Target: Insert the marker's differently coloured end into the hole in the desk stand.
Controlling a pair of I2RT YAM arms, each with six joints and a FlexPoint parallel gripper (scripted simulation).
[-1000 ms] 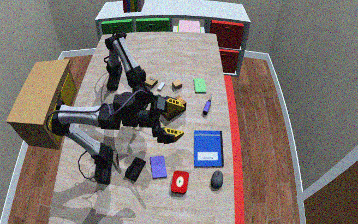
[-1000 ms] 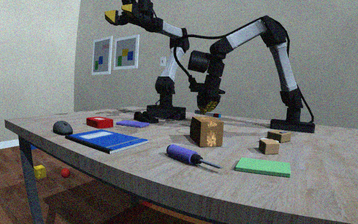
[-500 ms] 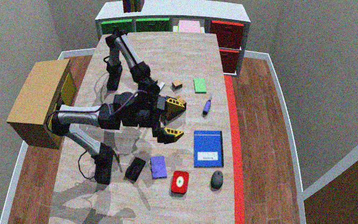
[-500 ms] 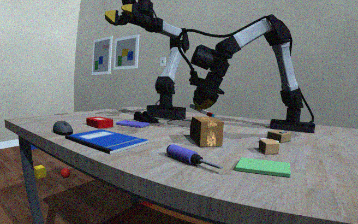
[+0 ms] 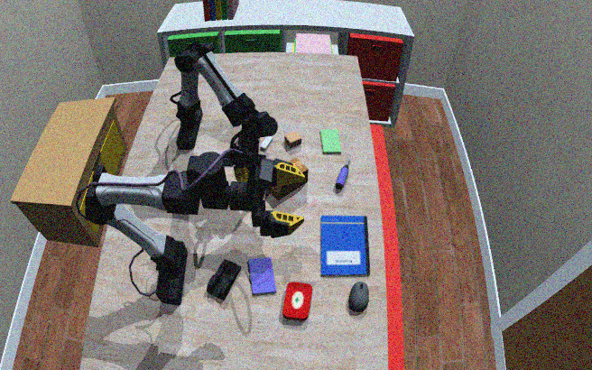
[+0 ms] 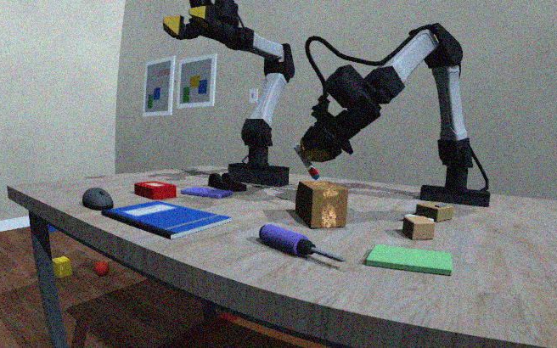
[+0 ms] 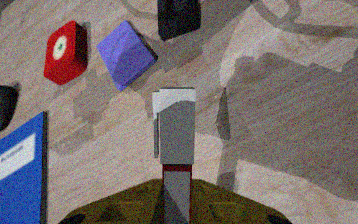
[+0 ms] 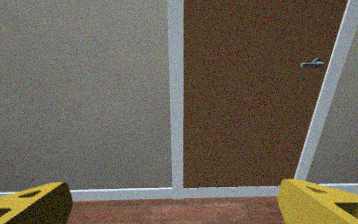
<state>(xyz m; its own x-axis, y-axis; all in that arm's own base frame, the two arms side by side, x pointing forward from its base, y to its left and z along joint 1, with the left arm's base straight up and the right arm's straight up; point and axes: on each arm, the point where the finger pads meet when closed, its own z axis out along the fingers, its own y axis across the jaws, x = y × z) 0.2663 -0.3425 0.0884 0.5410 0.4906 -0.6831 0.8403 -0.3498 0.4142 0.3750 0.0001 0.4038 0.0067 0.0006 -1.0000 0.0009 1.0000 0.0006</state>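
Observation:
My left gripper is now 12 cm short of the brown block-shaped stand, 8 cm to the right of it and 8 cm above it. Round my left hand: marker (1 cm ahead, 1 cm below); then purple pad (4 cm ahead, 25 cm to the right, 11 cm below); then purple screwdriver (32 cm ahead, 12 cm to the left, 10 cm below).

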